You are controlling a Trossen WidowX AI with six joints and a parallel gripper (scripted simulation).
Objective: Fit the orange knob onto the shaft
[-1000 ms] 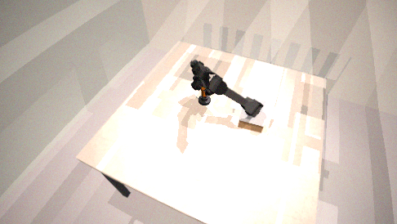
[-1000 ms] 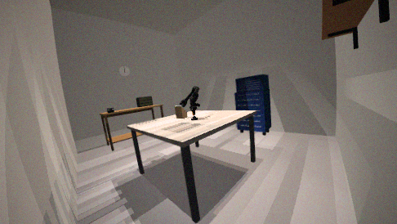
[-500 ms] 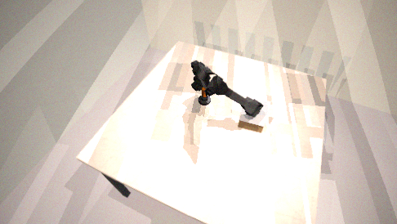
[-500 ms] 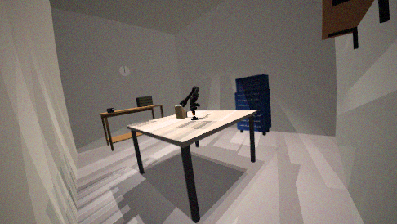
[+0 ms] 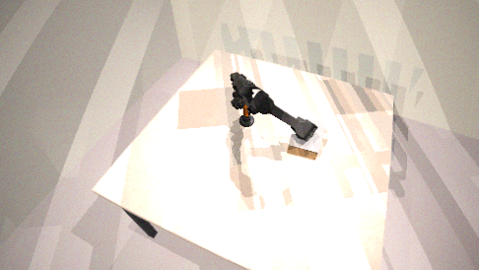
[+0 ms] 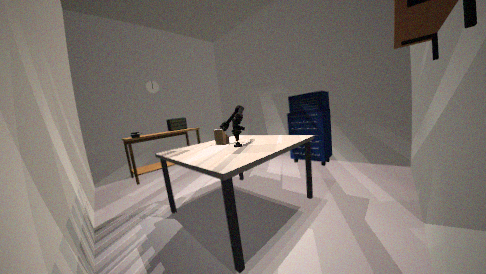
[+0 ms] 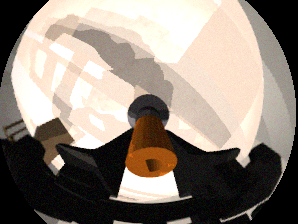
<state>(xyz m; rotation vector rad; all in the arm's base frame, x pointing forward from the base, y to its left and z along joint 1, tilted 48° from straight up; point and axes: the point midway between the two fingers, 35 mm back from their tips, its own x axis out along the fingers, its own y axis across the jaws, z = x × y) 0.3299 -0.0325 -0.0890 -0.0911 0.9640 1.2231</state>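
My gripper tip is 2 cm below the orange knob. Also, from my gripper tip: dark round pedestal: 4 cm below.
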